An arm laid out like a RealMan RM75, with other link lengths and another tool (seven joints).
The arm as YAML. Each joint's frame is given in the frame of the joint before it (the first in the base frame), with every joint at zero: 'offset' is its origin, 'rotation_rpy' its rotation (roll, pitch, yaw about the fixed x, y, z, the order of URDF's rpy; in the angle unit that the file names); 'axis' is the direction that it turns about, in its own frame. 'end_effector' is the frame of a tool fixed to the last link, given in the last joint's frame.
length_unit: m
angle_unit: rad
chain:
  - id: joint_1
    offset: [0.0, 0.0, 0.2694]
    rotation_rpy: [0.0, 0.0, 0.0]
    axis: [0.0, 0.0, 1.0]
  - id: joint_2
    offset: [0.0, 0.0, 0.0]
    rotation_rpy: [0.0, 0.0, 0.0]
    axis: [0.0, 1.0, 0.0]
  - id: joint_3
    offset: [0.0, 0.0, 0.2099]
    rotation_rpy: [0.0, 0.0, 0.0]
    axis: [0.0, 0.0, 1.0]
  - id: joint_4
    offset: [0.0, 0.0, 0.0]
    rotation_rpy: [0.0, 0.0, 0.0]
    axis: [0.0, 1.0, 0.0]
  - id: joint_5
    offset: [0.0, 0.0, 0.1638]
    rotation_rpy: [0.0, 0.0, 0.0]
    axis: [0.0, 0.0, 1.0]
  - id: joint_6
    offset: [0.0, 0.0, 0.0]
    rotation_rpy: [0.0, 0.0, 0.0]
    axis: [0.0, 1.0, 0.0]
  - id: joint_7
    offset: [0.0, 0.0, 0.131]
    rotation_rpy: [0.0, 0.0, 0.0]
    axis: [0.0, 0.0, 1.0]
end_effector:
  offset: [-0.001, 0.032, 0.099]
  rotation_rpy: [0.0, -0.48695, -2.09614]
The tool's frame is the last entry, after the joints.
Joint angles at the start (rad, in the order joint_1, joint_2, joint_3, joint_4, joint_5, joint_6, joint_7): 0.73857 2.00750 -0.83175 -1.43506 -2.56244 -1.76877 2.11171
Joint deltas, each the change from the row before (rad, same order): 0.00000 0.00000 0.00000 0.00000 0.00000 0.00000 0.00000; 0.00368 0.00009 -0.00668 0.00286 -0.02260 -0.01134 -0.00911; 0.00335 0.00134 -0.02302 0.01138 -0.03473 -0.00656 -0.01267; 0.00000 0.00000 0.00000 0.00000 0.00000 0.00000 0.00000; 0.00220 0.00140 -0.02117 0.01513 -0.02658 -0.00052 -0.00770; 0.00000 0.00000 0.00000 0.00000 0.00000 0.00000 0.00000; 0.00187 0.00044 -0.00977 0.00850 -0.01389 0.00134 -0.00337; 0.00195 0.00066 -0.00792 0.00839 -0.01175 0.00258 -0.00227; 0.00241 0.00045 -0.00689 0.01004 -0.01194 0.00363 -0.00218; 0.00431 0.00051 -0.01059 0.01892 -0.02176 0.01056 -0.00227; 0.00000 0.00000 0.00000 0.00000 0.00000 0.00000 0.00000; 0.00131 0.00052 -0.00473 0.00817 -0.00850 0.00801 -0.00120; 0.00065 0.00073 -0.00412 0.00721 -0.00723 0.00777 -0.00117; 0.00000 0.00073 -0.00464 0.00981 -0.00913 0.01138 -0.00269
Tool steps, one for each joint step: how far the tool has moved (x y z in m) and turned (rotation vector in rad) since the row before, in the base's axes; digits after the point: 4 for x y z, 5 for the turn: 0.0000 0.0000 0.0000 0.00000 0.00000 0.00000; 0.0044 -0.0025 -0.0008 -0.01523 -0.02565 -0.00308; 0.0076 -0.0037 -0.0031 -0.02681 -0.04363 -0.00409; 0.0000 0.0000 0.0000 0.00000 0.00000 0.00000; 0.0064 -0.0030 -0.0032 -0.02262 -0.03315 -0.00626; 0.0000 0.0000 0.0000 0.00000 0.00000 0.00000; 0.0032 -0.0010 -0.0013 -0.00944 -0.01653 -0.00332; 0.0026 -0.0006 -0.0012 -0.00722 -0.01319 -0.00327; 0.0027 -0.0004 -0.0011 -0.00648 -0.01259 -0.00405; 0.0049 0.0002 -0.0016 -0.00654 -0.02163 -0.00828; 0.0000 0.0000 0.0000 0.00000 0.00000 0.00000; 0.0020 0.0007 -0.0007 -0.00034 -0.00866 -0.00184; 0.0018 0.0006 -0.0007 0.00004 -0.00730 -0.00155; 0.0027 0.0009 -0.0007 0.00092 -0.00937 -0.00168
